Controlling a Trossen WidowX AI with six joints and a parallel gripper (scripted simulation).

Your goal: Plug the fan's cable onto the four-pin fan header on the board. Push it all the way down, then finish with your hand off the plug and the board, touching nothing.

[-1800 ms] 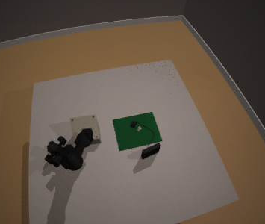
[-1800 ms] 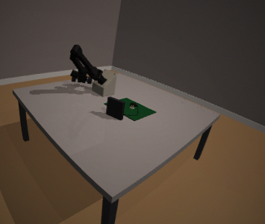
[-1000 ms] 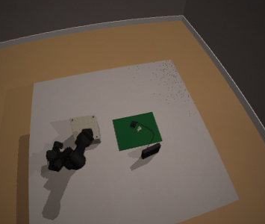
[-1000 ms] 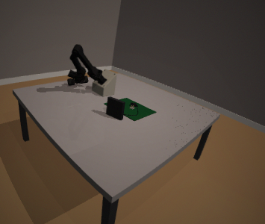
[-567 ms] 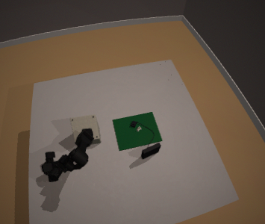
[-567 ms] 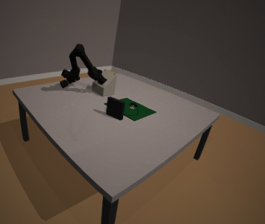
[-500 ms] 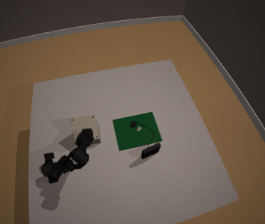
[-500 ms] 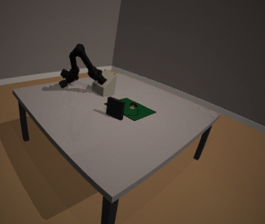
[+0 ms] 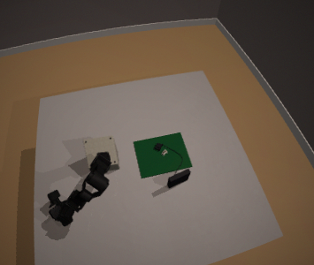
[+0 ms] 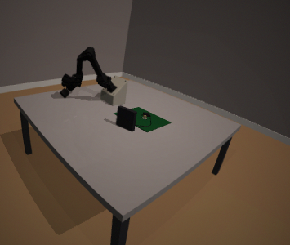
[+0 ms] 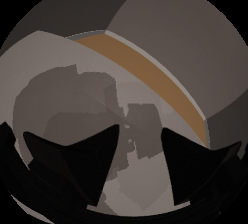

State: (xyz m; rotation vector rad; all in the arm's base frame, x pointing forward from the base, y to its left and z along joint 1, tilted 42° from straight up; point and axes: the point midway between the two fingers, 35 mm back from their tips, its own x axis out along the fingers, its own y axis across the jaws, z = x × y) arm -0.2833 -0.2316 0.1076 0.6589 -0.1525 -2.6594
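The black plug is 63 cm ahead of my gripper tip, 32 cm to the left of it and 1 cm below it. From my gripper tip the other things lie so: green board: 65 cm ahead, 28 cm to the left, 4 cm below.
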